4 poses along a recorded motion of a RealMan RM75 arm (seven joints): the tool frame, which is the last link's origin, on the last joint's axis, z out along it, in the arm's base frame.
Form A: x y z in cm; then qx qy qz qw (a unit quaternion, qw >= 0).
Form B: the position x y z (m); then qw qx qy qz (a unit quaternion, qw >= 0). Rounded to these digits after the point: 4 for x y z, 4 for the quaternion.
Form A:
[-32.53 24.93 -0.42 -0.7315 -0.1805 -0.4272 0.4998]
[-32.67 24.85 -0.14 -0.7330 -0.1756 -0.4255 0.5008]
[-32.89 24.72 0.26 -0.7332 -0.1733 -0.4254 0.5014]
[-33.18 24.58 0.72 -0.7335 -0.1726 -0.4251 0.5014]
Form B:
[-0.3253 0.2493 -0.0042 0.4998 -0.7315 -0.1805 -0.4272]
[-0.3267 0.2485 -0.0014 0.5008 -0.7330 -0.1756 -0.4255]
[-0.3289 0.2472 0.0026 0.5014 -0.7332 -0.1733 -0.4254]
[-0.3318 0.2458 0.0072 0.5014 -0.7335 -0.1726 -0.4251]

